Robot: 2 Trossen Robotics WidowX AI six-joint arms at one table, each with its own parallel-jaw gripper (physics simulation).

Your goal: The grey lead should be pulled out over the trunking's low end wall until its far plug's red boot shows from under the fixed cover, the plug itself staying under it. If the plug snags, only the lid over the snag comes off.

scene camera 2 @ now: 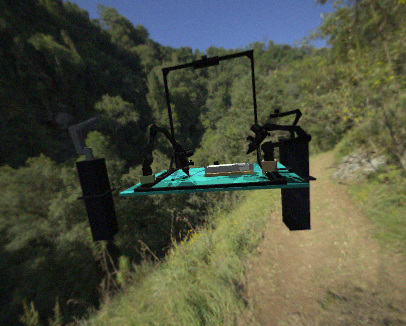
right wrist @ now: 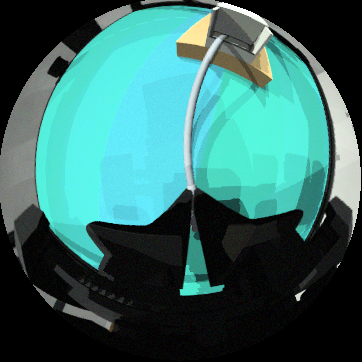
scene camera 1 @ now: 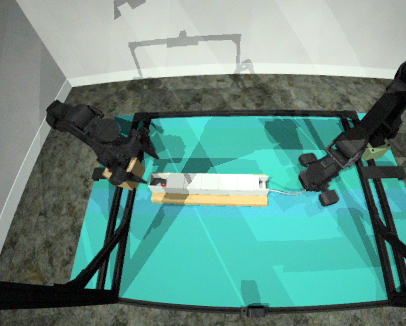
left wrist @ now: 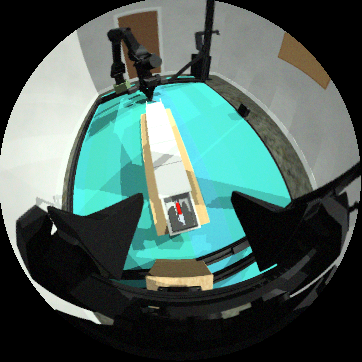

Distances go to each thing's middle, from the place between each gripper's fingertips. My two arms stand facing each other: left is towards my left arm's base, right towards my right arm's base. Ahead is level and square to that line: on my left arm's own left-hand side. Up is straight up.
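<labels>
The grey lead (right wrist: pixel 203 67) is 280 mm to the right of my left hand, 30 mm behind it and 130 mm below it. As for the trunking (scene camera 1: pixel 160 194), my left hand is 120 mm above it, 20 mm past it and 160 mm to the left of it.
Counting from my right hand instead, I find the trunking 34 cm to the left of it, 5 cm ahead of it and 4 cm above it. The grey lead is 22 cm to the left of my right hand, 2 cm above it and 3 cm ahead of it.
</labels>
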